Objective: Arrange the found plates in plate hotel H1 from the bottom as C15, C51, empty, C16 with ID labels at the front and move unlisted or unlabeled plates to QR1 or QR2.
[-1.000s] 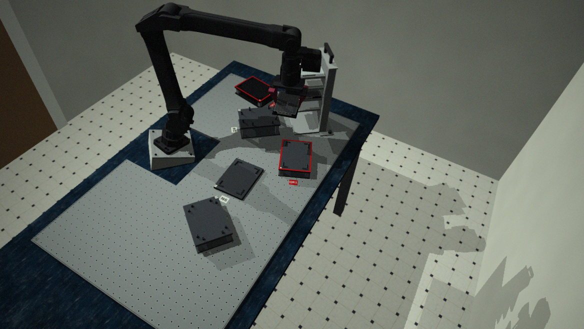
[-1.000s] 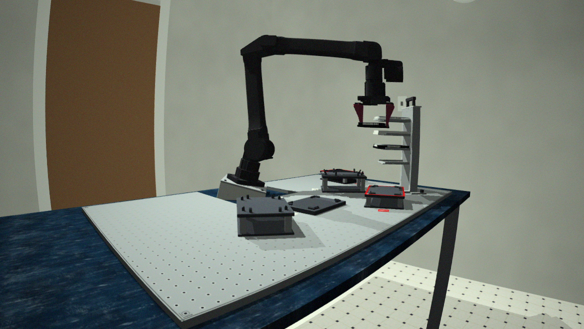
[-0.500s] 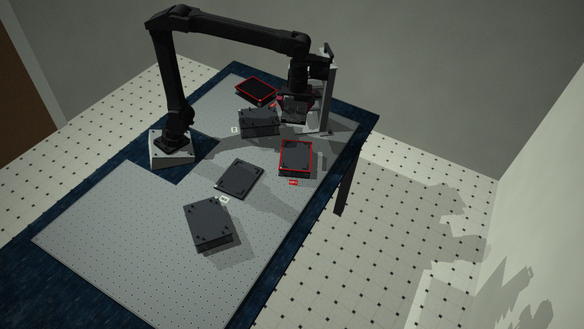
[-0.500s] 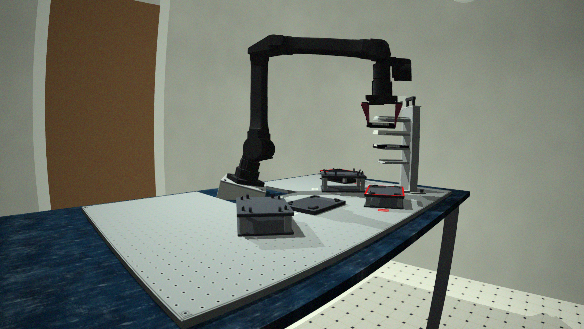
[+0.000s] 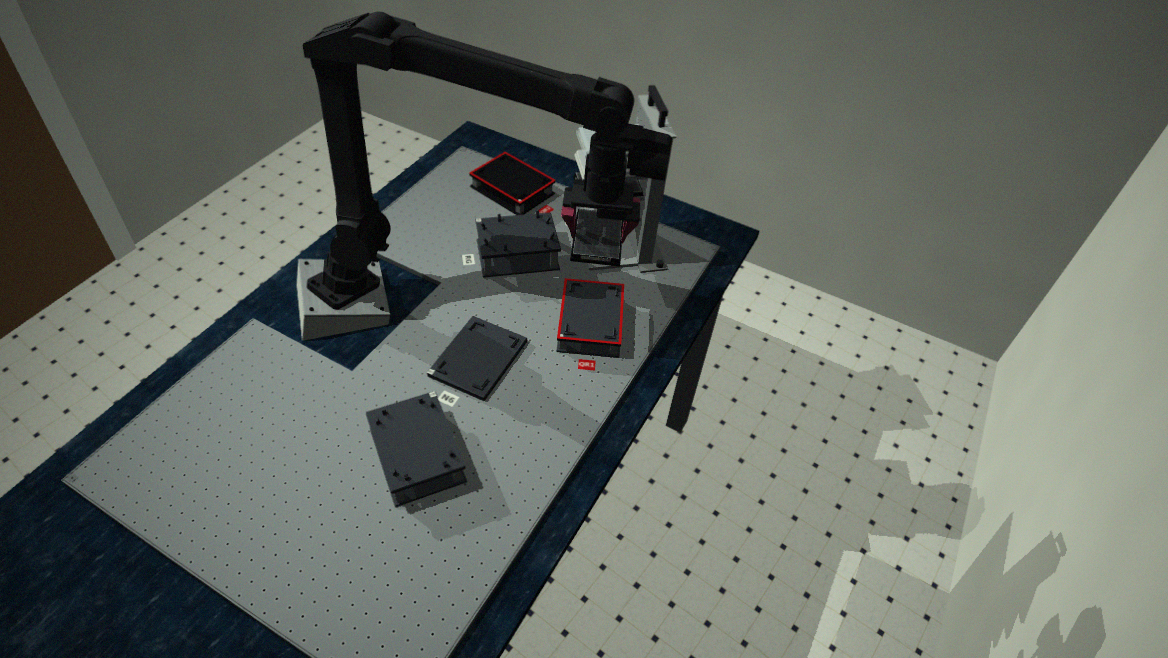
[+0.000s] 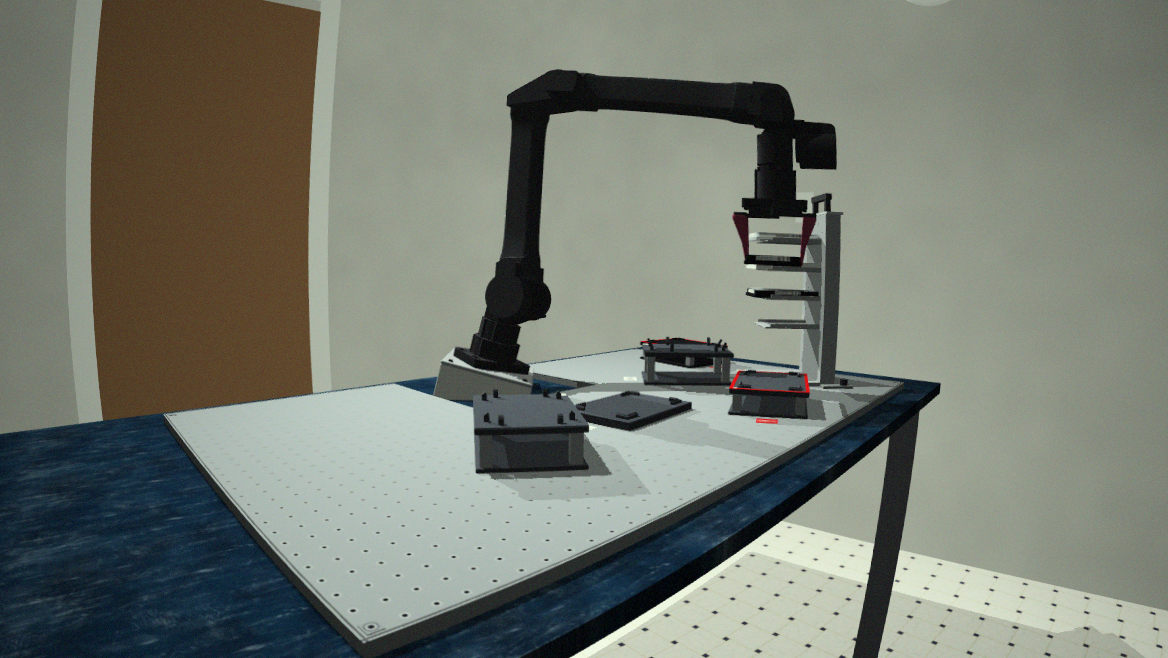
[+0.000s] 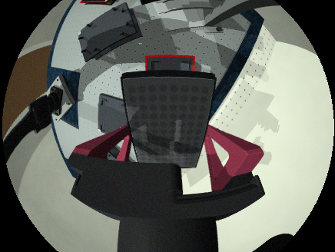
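The quarantine nest QR1 lies 200 mm below my hand. The rest, counted from my hand: N6 label: 90 mm behind, 310 mm to the right, 230 mm below; raised regrip nest RG: 240 mm behind, 70 mm to the left, 180 mm below; plate hotel H1: 60 mm behind, 260 mm to the left, 70 mm below.
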